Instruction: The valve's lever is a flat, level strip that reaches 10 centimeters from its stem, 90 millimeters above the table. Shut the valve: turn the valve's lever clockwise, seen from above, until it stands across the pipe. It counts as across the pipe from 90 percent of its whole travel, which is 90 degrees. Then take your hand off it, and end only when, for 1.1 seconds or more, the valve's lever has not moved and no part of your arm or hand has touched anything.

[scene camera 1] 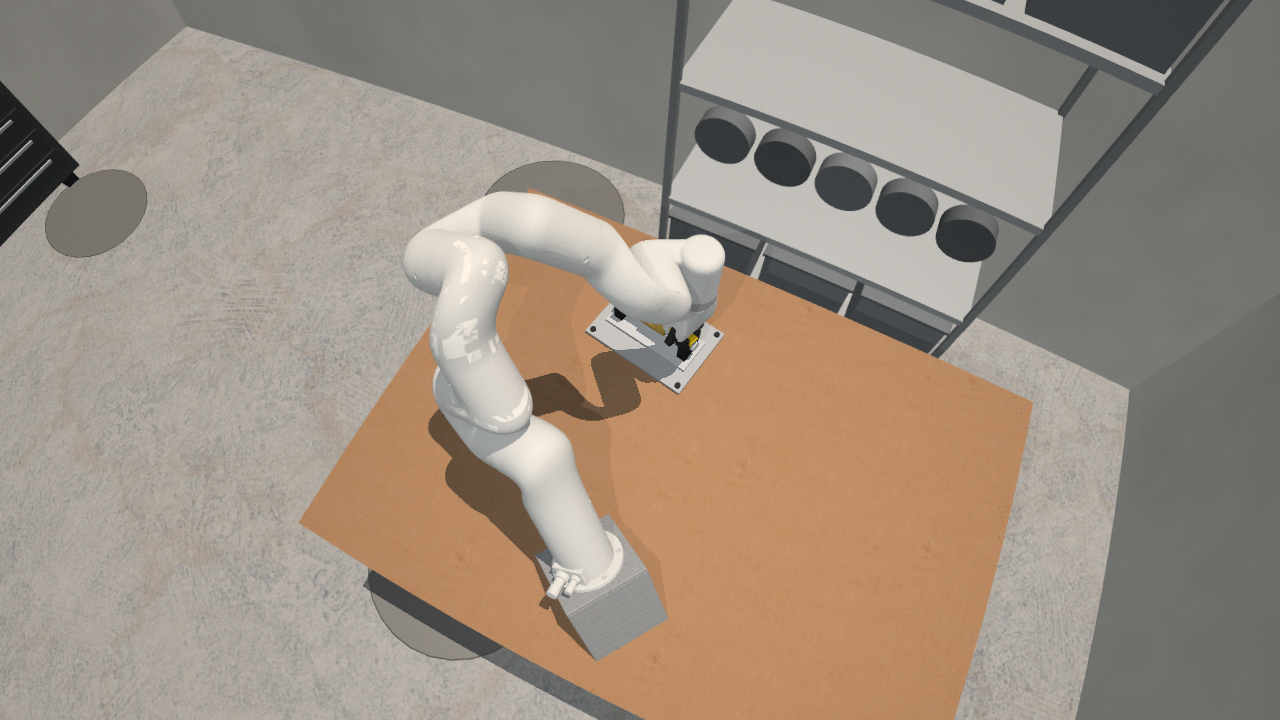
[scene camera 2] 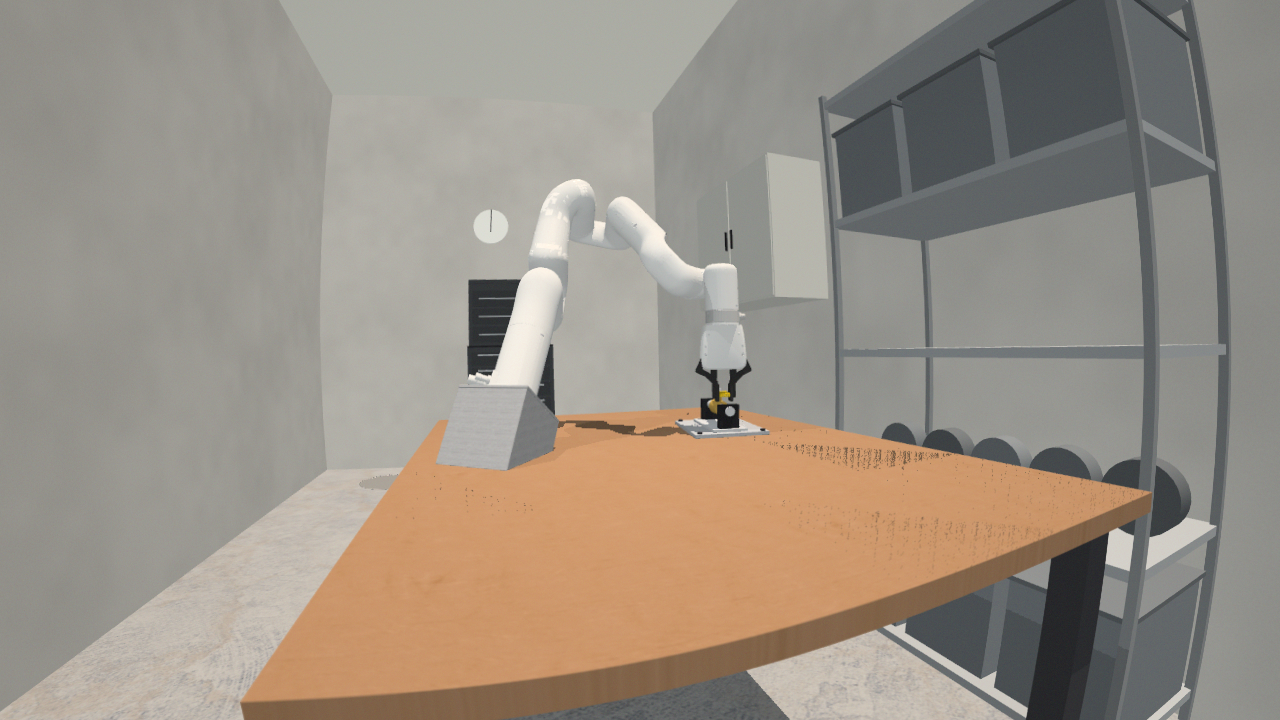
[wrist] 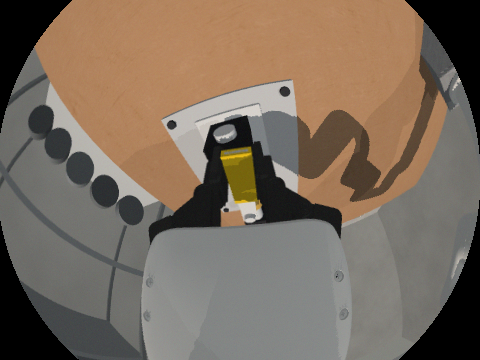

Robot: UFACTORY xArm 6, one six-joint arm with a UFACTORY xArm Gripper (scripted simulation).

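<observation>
There is my gripper in the pictures, and I find it in scene camera 1 and in the wrist view as well. A valve is visible to me too.
</observation>
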